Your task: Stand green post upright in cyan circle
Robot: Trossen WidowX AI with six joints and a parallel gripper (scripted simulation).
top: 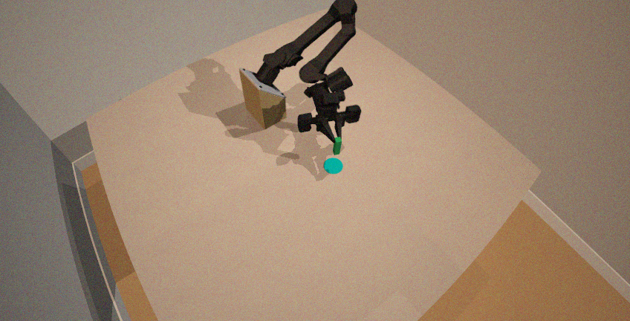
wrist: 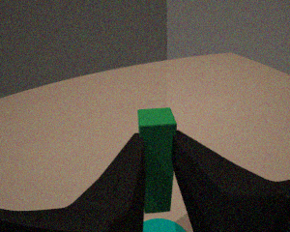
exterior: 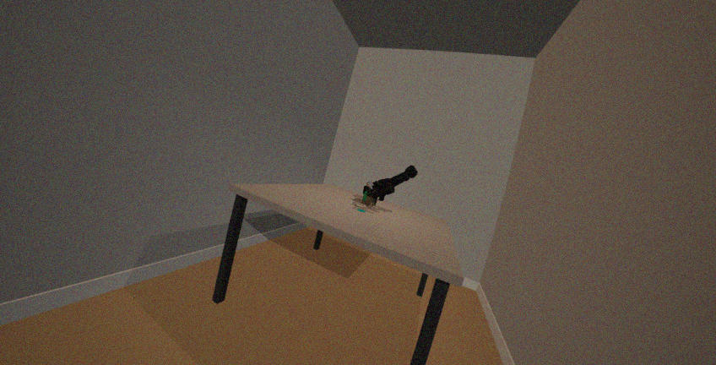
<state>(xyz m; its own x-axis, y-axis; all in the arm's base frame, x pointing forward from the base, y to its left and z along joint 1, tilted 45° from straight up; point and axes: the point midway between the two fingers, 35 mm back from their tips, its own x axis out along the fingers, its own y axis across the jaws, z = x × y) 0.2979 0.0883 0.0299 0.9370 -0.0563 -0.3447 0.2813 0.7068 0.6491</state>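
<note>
The cyan circle is 13 cm below my gripper tip. The rest, counted from my gripper tip: green post (2 cm below).
</note>
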